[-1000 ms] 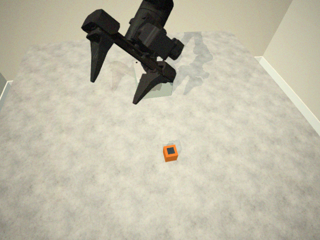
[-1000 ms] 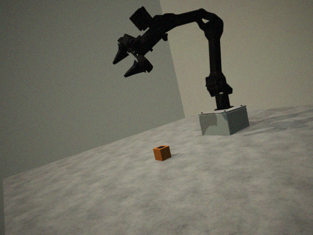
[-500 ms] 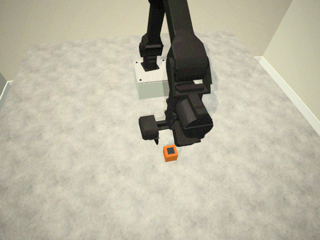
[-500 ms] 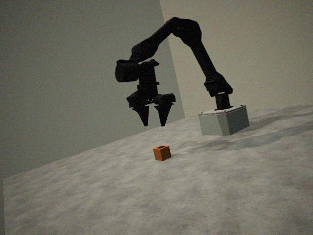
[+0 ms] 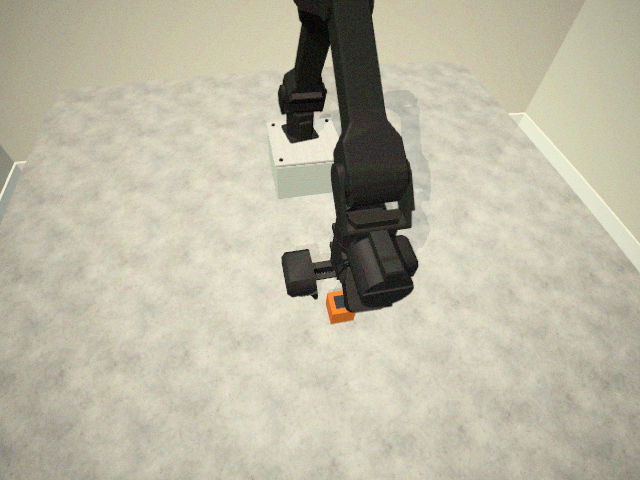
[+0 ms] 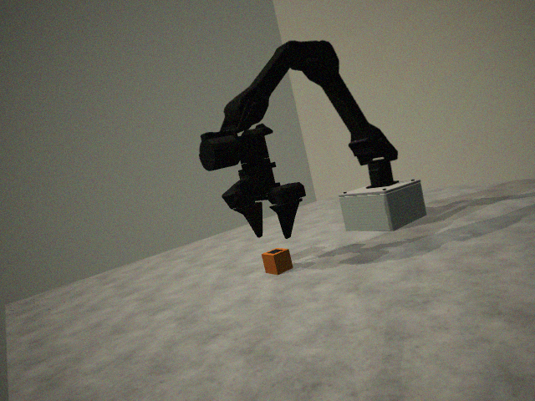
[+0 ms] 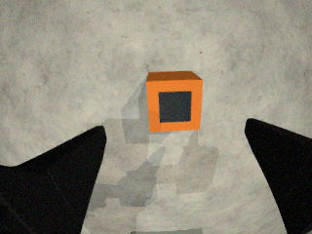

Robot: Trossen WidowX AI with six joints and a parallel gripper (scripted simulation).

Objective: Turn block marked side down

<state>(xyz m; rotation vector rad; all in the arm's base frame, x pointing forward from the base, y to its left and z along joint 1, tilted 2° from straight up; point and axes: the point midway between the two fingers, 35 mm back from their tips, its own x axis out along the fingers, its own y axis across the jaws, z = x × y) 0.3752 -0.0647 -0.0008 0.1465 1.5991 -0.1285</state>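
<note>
My gripper tip is 40 mm above the block.
</note>
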